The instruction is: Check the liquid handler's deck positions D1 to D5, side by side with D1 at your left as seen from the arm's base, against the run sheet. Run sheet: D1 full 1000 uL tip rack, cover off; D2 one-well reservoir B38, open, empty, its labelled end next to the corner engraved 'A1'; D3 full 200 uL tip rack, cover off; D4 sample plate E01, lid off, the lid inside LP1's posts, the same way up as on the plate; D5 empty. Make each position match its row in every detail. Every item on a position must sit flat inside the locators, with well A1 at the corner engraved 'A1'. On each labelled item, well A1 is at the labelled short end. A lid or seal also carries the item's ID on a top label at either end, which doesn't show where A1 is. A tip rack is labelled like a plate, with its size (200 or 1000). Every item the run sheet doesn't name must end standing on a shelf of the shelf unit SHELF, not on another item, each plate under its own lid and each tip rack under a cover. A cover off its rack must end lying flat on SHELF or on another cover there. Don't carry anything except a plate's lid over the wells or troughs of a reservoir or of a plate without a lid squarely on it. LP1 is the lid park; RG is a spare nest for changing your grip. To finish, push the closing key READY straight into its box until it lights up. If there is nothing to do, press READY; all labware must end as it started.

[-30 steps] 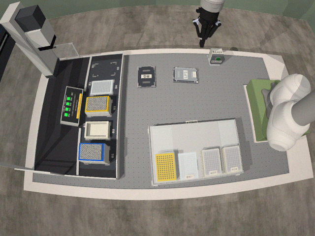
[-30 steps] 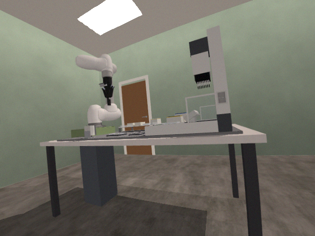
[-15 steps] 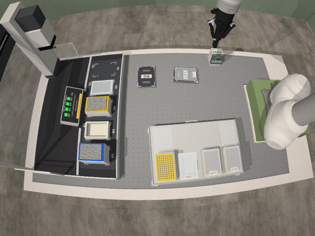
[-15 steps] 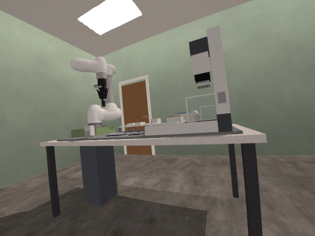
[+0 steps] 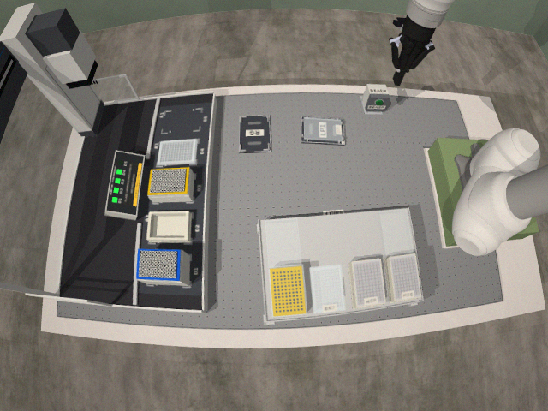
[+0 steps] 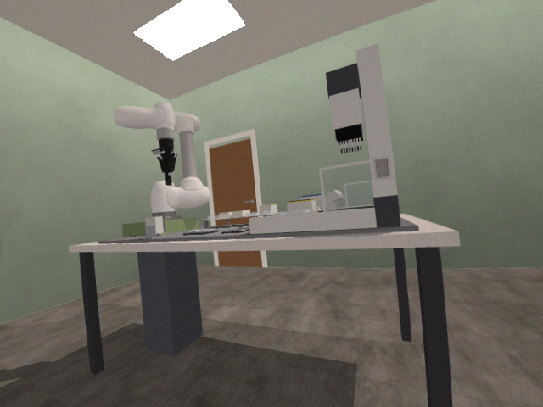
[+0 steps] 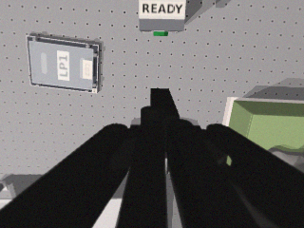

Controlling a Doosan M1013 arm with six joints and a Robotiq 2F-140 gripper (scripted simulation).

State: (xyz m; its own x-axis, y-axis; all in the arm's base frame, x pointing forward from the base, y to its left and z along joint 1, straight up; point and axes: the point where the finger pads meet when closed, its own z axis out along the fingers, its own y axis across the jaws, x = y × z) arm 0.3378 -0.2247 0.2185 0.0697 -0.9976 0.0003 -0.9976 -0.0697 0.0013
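Now: the ready box 80 mm to the right of my hand and 240 mm below it. Round my hand: clear lid 210 mm ahead, 540 mm to the left, 230 mm below; shelf 160 mm ahead, 470 mm to the left, 240 mm below; dark spare nest 420 mm ahead, 30 mm to the left, 300 mm below.
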